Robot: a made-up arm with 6 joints.
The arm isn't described. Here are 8 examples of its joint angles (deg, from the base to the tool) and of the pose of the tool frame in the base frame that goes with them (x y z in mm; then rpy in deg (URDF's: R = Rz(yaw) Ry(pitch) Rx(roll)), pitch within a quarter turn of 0, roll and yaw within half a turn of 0).
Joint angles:
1: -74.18 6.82 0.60 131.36 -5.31 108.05
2: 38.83 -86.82 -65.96 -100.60 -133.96 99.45
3: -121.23 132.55 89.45 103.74 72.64 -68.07
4: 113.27 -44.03 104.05 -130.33 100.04 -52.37
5: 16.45 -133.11 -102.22 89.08 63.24 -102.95
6: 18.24 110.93 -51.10 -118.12 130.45 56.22
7: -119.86 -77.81 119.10 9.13 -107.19 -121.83
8: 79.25 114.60 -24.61 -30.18 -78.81 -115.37
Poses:
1: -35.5 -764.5 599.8 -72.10 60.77 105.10
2: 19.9 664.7 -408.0 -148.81 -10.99 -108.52
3: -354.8 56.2 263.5 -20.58 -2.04 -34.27
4: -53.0 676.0 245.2 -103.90 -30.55 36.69
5: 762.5 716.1 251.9 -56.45 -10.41 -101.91
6: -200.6 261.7 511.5 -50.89 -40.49 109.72
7: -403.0 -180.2 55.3 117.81 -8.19 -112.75
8: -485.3 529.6 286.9 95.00 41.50 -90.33
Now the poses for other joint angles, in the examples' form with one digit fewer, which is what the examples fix.
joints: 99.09 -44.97 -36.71 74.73 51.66 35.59
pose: -445 832 -208 -170.2 13.5 -59.5
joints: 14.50 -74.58 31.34 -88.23 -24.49 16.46
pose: 34 -33 95 -20.9 -34.3 28.6
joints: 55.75 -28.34 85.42 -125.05 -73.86 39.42
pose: 538 -392 -5 -111.3 14.4 158.9
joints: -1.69 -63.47 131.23 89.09 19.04 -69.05
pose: 557 -517 453 -127.0 37.4 161.2
